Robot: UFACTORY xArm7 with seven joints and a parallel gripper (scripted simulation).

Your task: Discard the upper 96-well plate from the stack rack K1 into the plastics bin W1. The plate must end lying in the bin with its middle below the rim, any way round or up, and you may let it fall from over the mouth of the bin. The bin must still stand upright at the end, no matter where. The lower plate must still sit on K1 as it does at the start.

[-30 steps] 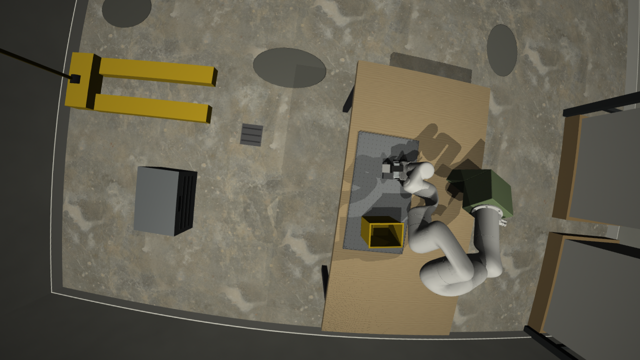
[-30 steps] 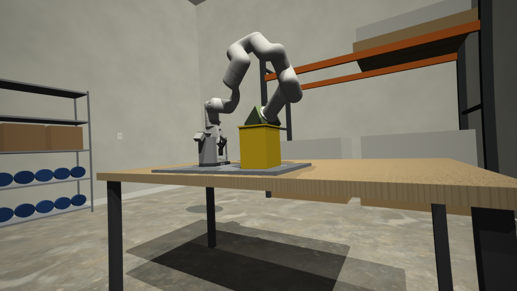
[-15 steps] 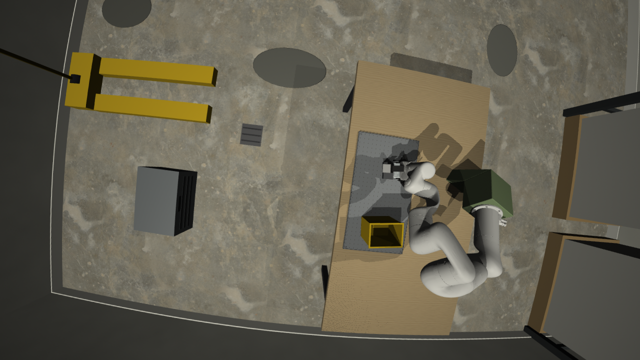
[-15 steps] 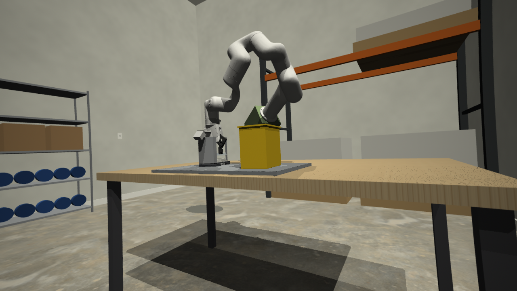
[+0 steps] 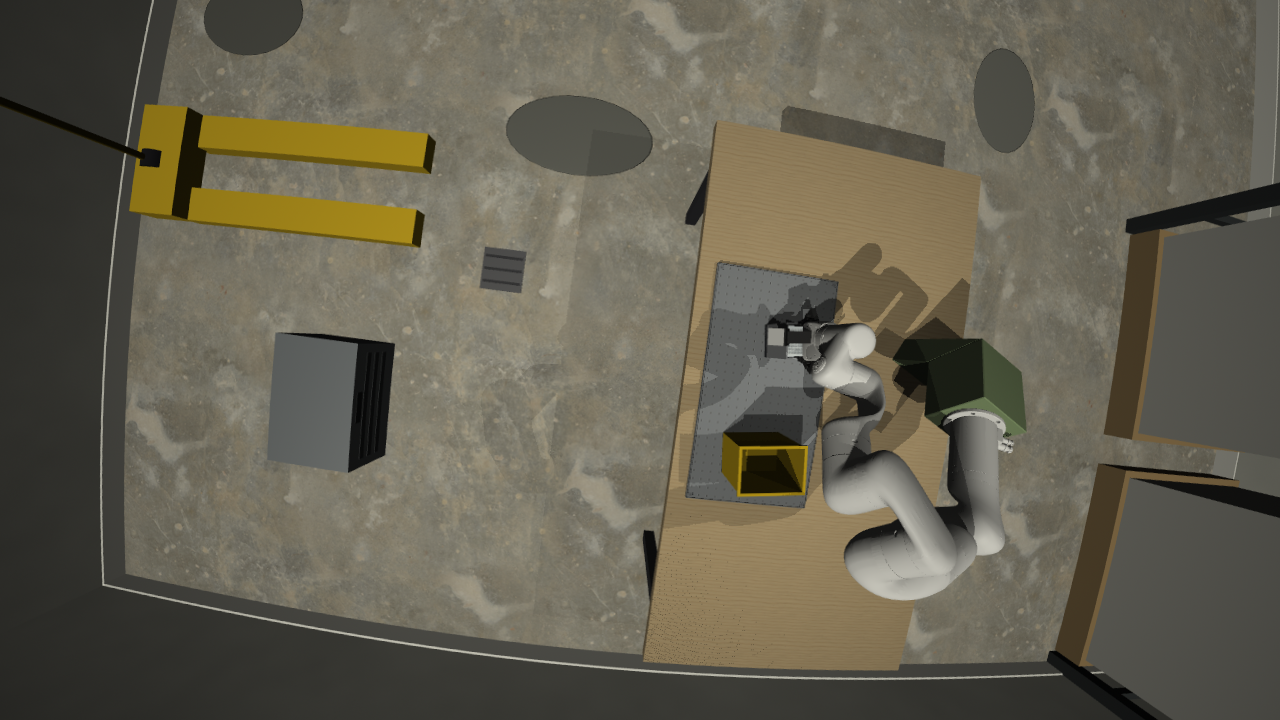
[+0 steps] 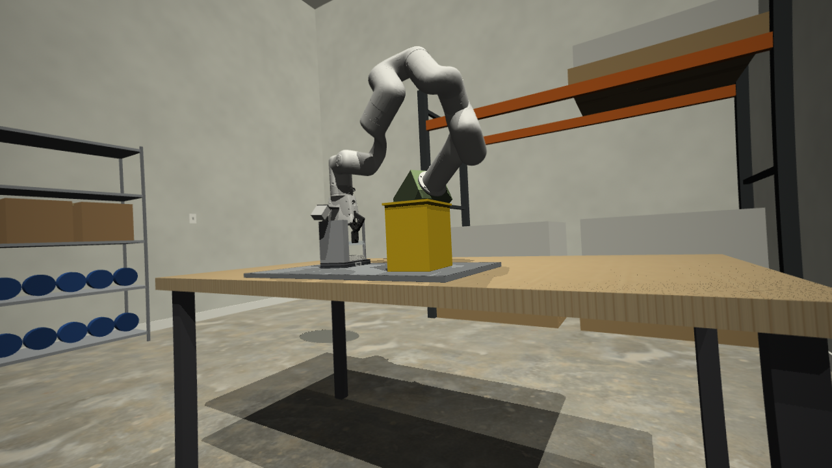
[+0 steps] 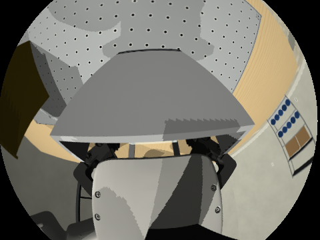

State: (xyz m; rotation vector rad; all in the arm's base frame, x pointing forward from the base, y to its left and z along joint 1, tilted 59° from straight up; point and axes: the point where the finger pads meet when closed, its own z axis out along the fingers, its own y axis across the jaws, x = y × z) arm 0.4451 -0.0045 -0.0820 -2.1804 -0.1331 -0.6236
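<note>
The yellow plastics bin W1 lies 35 cm to the left of my hand and 1 cm behind it.
</note>
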